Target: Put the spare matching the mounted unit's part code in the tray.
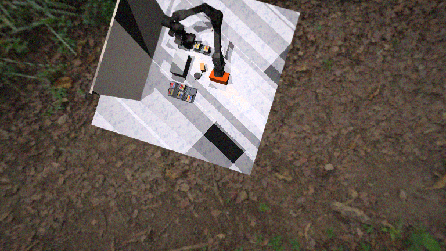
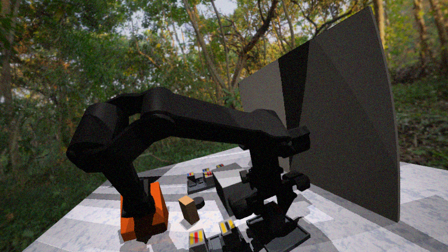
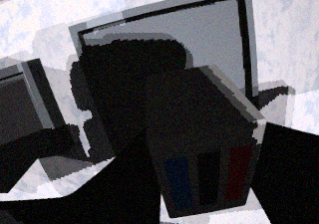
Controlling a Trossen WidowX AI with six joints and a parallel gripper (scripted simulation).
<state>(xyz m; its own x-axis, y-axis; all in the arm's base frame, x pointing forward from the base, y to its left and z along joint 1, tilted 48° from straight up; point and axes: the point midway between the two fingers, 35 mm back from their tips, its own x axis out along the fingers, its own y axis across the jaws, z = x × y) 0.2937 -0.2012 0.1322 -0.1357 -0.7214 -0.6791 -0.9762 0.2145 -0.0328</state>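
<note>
The grey spare is 3 cm above my gripper tip. From my gripper tip the other things lie so: rack: 14 cm behind, 4 cm to the left, 2 cm below; mounted unit: 21 cm to the left, 3 cm above, 1 cm behind; flat dark tray: 2 cm below.
</note>
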